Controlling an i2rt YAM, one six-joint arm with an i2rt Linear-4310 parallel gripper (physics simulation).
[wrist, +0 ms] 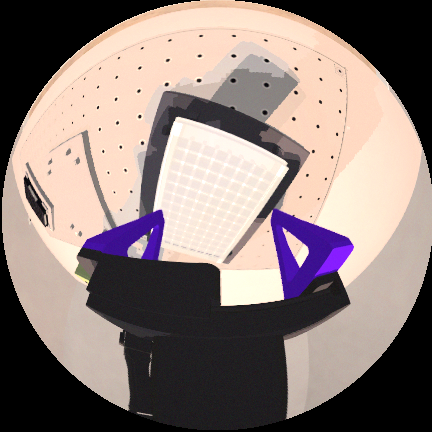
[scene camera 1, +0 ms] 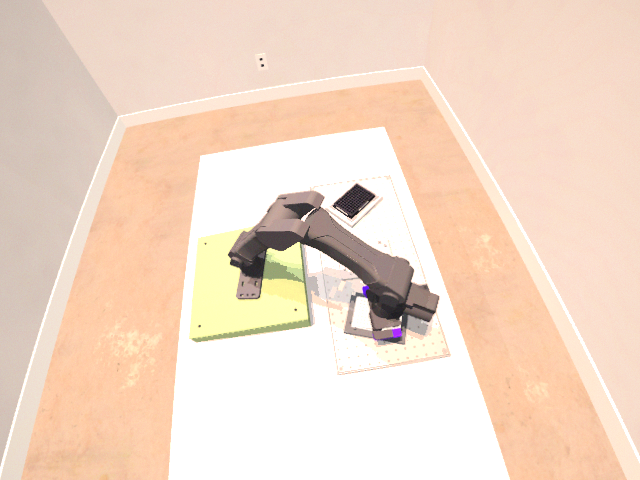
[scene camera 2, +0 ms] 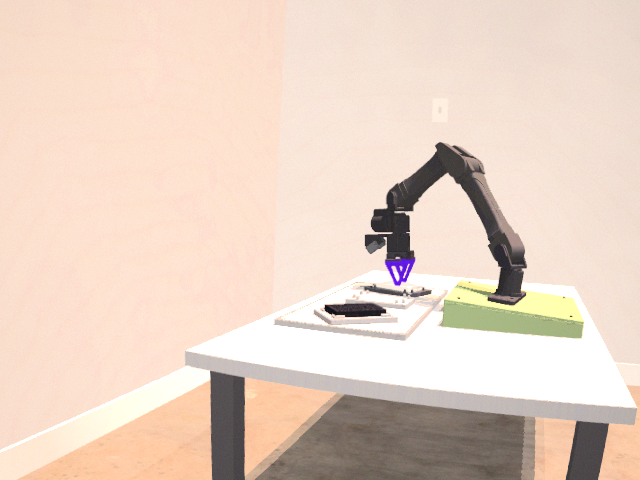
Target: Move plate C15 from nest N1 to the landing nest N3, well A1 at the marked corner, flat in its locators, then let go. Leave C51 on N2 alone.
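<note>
A pale plate with a grid of wells (scene camera 1: pixel 362 312) (wrist: pixel 217 180) sits in a dark square-edged nest (scene camera 1: pixel 349 316) (scene camera 2: pixel 423 292) (wrist: pixel 154 155). My gripper (scene camera 1: pixel 381 312) (scene camera 2: pixel 398 283) (wrist: pixel 217 214) is open and empty, pointing down a little above this plate; in the wrist view its purple fingers appear either side of the plate's near end. A black plate (scene camera 1: pixel 355 200) (scene camera 2: pixel 355 310) (wrist: pixel 36 200) sits on a white nest (scene camera 1: pixel 368 210) (scene camera 2: pixel 356 319). Between them is a white nest (scene camera 2: pixel 387 301) (wrist: pixel 75 162) with small corner locators and no plate on it. Labels and the marked corner are not readable.
The nests stand on a pale perforated board (scene camera 1: pixel 356 359) (wrist: pixel 120 100) on the white table (scene camera 1: pixel 258 403) (scene camera 2: pixel 310 361). The arm's base stands on a raised green block (scene camera 1: pixel 222 310) (scene camera 2: pixel 491 320) beside the board. The forearm passes over the board's middle in scene camera 1.
</note>
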